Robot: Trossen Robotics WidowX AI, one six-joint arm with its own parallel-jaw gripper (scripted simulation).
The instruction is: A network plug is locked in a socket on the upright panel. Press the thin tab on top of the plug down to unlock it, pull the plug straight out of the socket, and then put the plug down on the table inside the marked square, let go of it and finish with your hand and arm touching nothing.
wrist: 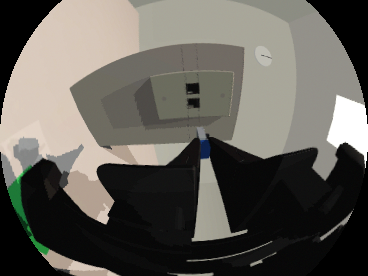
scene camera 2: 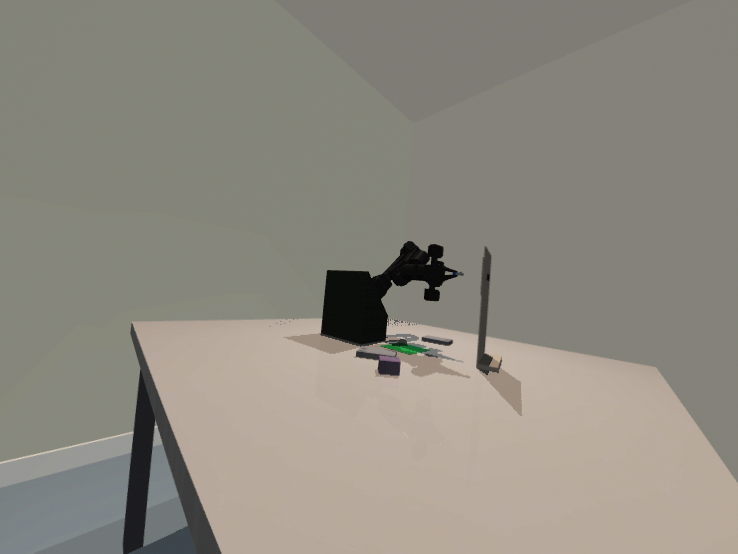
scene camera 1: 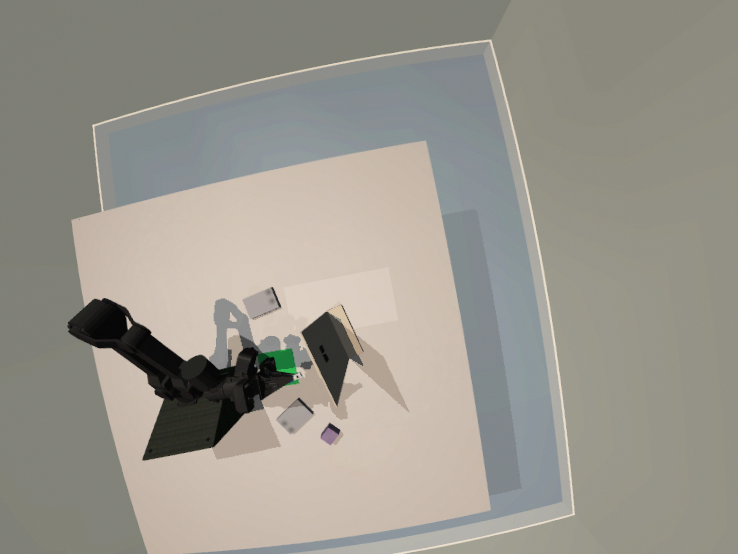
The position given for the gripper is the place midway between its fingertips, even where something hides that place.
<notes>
In view: the gripper [scene camera 1: 293,377] and an upright panel [scene camera 1: 330,339].
The gripper also shows in the wrist view [wrist: 203,142] and in scene camera 2 [scene camera 2: 457,273]. The upright panel shows as well in the wrist view [wrist: 161,95] and in scene camera 2 [scene camera 2: 487,361].
</notes>
